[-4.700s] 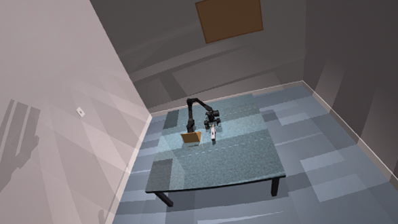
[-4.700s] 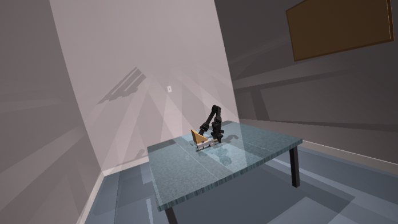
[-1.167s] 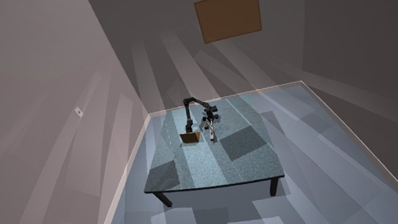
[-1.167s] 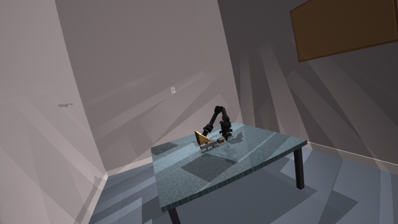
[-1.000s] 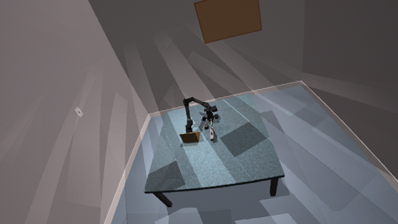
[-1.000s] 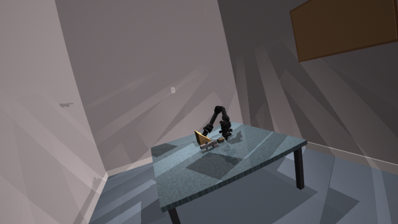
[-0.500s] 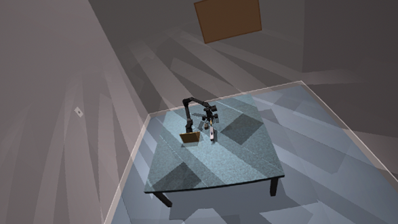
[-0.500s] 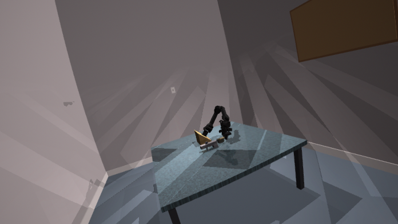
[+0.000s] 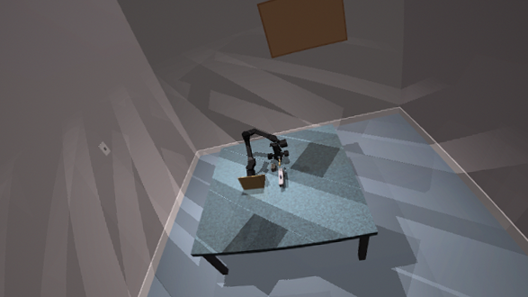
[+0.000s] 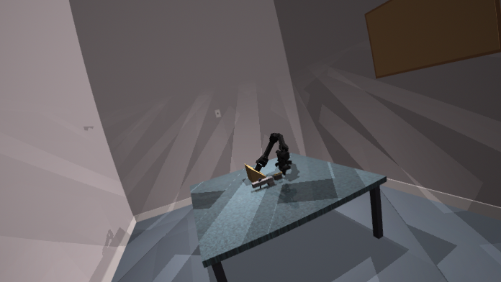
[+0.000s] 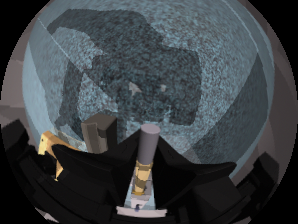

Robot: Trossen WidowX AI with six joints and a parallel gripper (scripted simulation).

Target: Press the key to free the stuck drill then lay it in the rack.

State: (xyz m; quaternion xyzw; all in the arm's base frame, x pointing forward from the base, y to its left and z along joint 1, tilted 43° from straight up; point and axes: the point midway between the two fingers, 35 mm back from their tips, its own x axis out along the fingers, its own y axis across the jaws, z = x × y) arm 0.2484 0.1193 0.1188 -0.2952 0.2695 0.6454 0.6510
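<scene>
Now: the drill 4 cm to the right of my gripper tip and 3 cm above it. The rest, counted from my gripper tip: grey holder block (1 cm ahead, 20 cm to the right); then grey-brown block (7 cm behind, 4 cm to the right, 2 cm below); then blue key (1 cm ahead, 23 cm to the right, 1 cm above).
</scene>
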